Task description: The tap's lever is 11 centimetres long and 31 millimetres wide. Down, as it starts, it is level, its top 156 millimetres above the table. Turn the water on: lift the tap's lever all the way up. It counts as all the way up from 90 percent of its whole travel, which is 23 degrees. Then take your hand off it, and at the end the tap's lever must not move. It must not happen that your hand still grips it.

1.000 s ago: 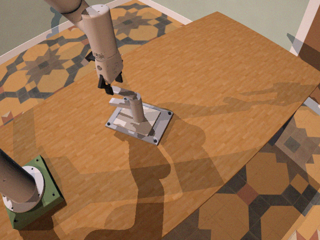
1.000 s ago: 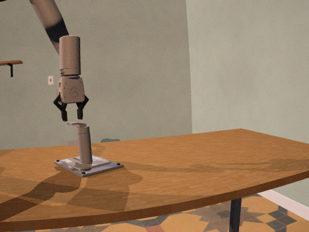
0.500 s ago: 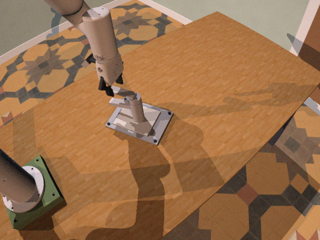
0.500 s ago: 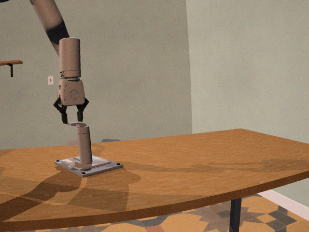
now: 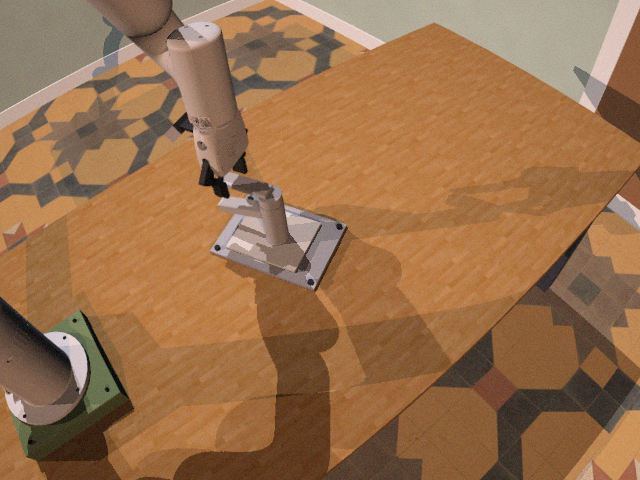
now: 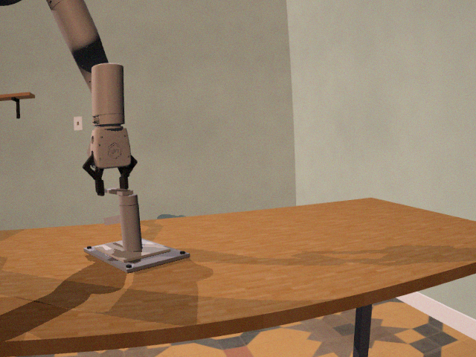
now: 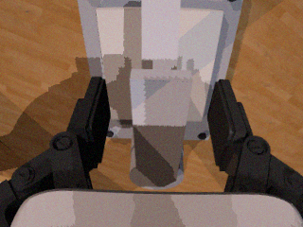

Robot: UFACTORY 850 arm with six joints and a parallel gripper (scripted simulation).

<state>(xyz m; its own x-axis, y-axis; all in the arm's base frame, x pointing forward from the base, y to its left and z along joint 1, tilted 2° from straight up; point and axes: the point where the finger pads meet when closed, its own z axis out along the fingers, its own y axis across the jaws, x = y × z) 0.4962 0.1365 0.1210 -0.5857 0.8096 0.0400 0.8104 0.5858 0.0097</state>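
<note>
Now: the lever 50 mm to the right of my hand, 30 mm ahead of it and 20 mm below it. The rest, counted from my hand: base plate (150 mm below, 70 mm to the right, 50 mm ahead).
</note>
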